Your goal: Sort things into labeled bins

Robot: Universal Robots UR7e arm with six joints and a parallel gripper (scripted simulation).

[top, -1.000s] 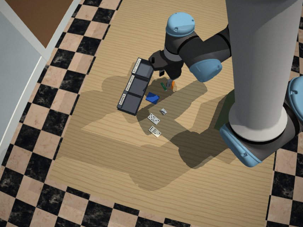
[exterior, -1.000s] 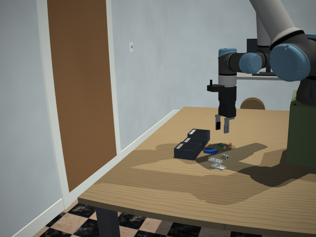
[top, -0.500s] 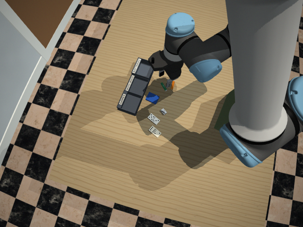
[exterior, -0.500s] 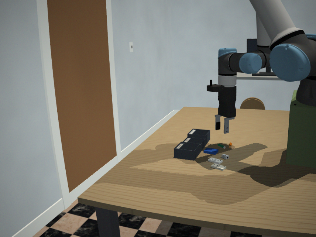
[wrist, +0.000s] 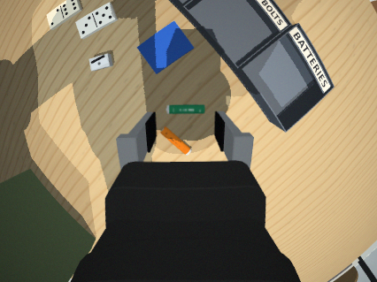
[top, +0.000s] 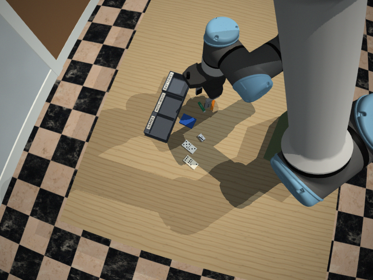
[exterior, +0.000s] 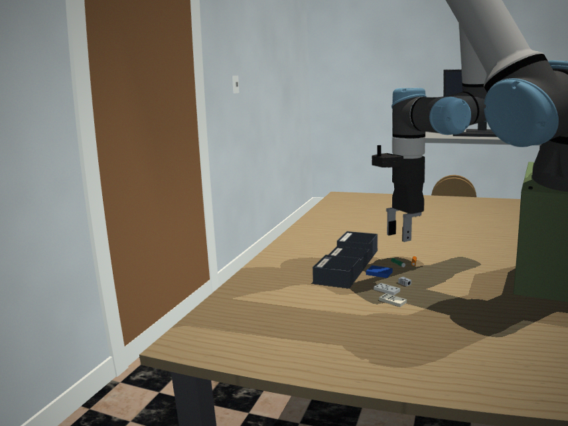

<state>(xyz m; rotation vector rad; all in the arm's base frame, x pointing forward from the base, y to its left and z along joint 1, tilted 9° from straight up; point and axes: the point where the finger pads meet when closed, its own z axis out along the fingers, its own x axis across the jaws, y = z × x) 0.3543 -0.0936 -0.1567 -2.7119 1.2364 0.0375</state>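
The green battery is 80 mm below my hand. Round my hand: dark three-part bin 120 mm ahead, 30 mm to the left, 60 mm below; then orange battery 40 mm behind, 20 mm to the right, 80 mm below; then blue flat block 40 mm ahead, 60 mm to the left, 80 mm below.
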